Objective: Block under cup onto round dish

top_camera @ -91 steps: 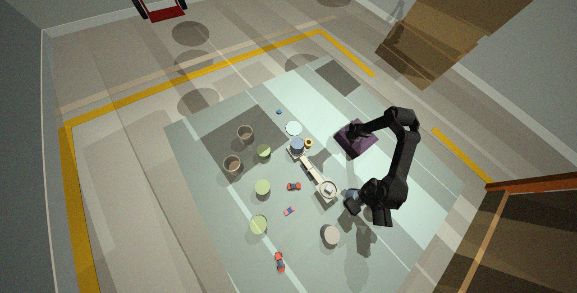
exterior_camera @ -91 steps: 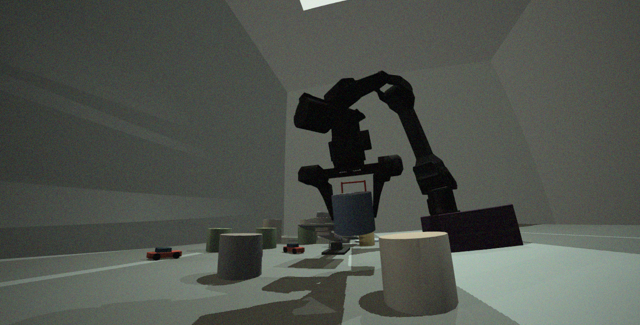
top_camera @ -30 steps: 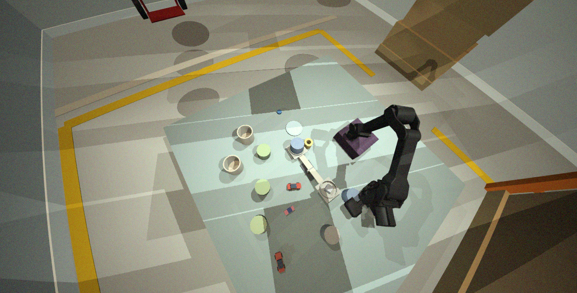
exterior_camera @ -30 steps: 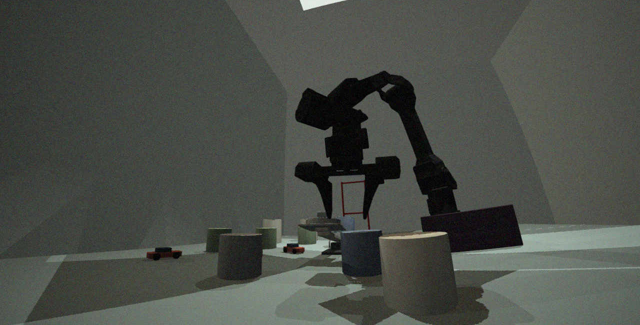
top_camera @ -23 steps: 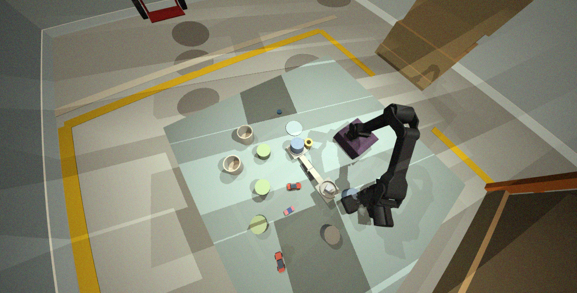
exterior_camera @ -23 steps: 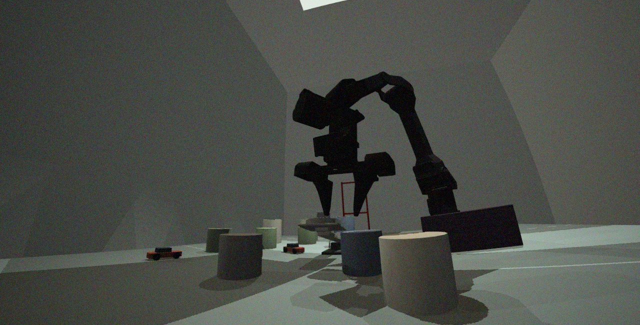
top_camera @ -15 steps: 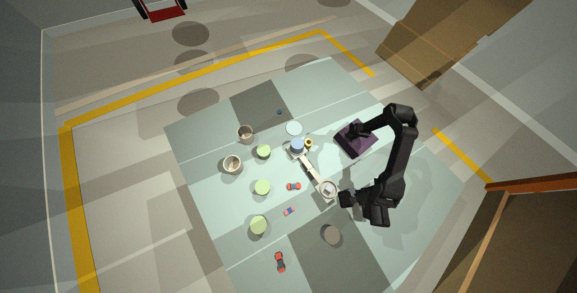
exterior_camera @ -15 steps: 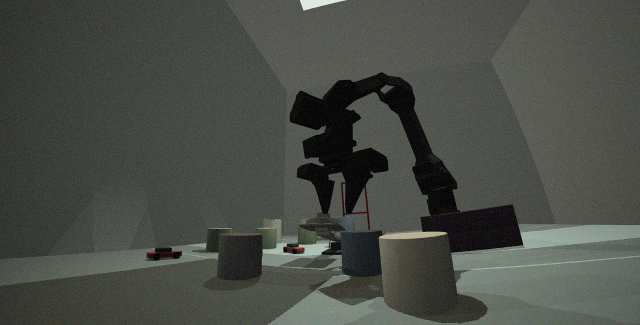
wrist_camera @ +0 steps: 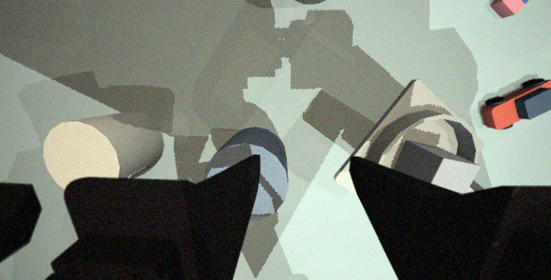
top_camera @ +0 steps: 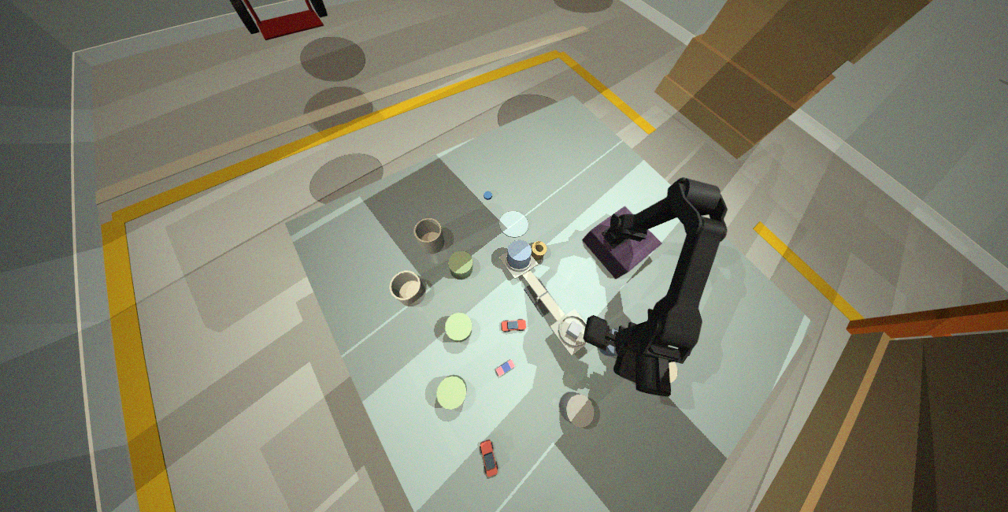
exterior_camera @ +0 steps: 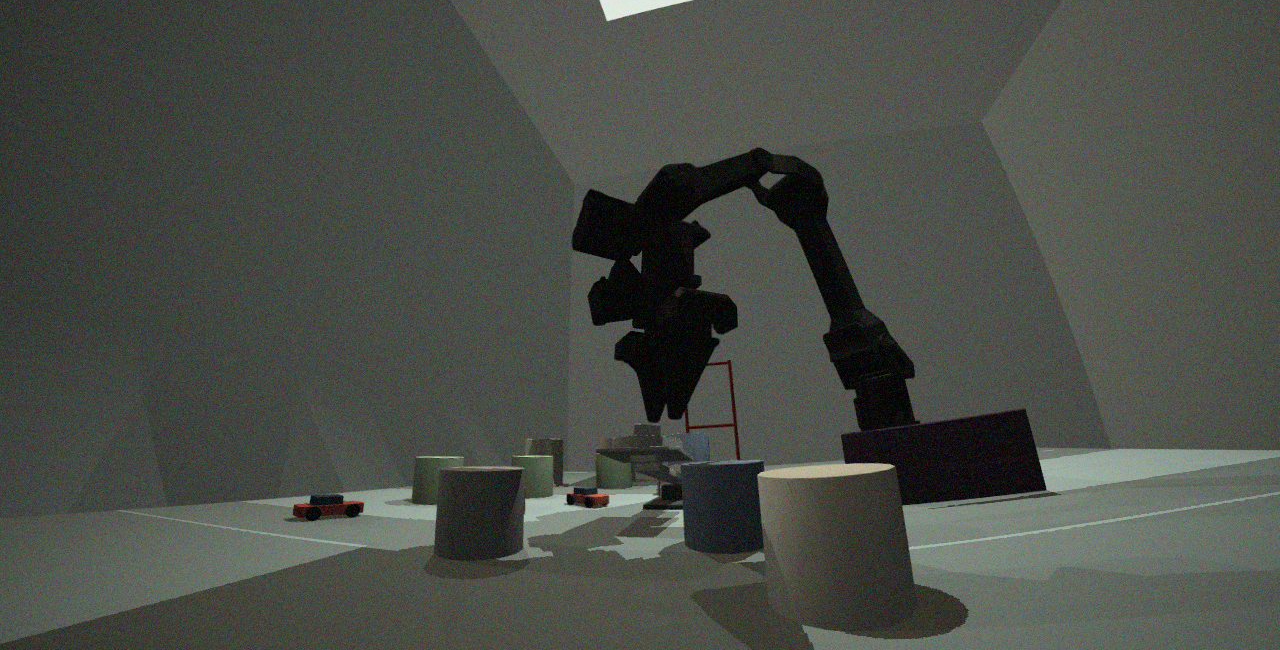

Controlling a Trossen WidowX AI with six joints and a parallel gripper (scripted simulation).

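The pale grey block is 80 mm to the right of my gripper tip, 40 mm ahead of it and 20 mm below it. From my gripper tip the other things lie so: pale round dish (460 mm to the right, 100 mm below, 20 mm behind); then pink-and-blue block (240 mm ahead, 100 mm to the right, 100 mm below); then yellow tape roll (330 mm to the right, 80 mm below, 30 mm behind).
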